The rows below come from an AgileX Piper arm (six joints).
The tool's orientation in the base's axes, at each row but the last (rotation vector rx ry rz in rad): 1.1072 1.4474 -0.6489; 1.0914 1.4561 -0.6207; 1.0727 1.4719 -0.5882; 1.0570 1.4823 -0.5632; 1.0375 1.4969 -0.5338; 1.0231 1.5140 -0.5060
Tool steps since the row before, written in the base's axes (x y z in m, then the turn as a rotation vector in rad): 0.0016 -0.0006 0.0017 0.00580 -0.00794 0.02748; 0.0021 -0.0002 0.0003 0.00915 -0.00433 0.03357; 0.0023 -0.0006 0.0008 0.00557 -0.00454 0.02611; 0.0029 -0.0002 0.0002 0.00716 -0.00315 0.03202; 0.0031 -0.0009 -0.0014 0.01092 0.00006 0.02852; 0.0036 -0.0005 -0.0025 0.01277 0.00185 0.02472
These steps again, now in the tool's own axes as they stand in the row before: -0.0017 0.0015 0.0009 -0.02798 0.00733 0.00391; -0.0002 0.0018 0.0011 -0.03252 0.01307 0.00112; -0.0007 0.0019 0.0015 -0.02576 0.00829 0.00109; 0.0000 0.0024 0.0016 -0.03085 0.01160 -0.00050; 0.0013 0.0018 0.0027 -0.02627 0.01556 -0.00029; 0.0024 0.0021 0.0030 -0.02199 0.01714 0.00019
